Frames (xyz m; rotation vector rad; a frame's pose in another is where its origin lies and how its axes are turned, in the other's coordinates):
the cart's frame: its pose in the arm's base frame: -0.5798 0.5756 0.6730 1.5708 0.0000 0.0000
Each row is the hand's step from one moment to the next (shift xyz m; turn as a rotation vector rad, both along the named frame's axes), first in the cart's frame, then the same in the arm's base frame.
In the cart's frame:
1: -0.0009 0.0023 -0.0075 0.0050 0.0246 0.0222
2: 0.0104 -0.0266 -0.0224 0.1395 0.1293 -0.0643
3: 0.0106 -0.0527 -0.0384 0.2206 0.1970 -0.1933
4: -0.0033 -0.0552 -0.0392 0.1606 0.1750 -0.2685
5: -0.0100 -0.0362 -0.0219 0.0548 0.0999 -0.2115
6: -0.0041 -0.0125 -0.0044 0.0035 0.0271 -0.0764
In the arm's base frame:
1: -0.0009 0.0075 0.0023 0.0050 -0.0222 0.0246
2: 0.0104 0.0224 -0.0266 0.1395 0.0643 0.1293
3: 0.0106 0.0384 -0.0527 0.2206 0.1933 0.1970
4: -0.0033 0.0392 -0.0552 0.1606 0.2685 0.1750
5: -0.0100 0.0219 -0.0362 0.0548 0.2115 0.0999
6: -0.0041 0.0044 -0.0125 0.0035 0.0764 0.0271

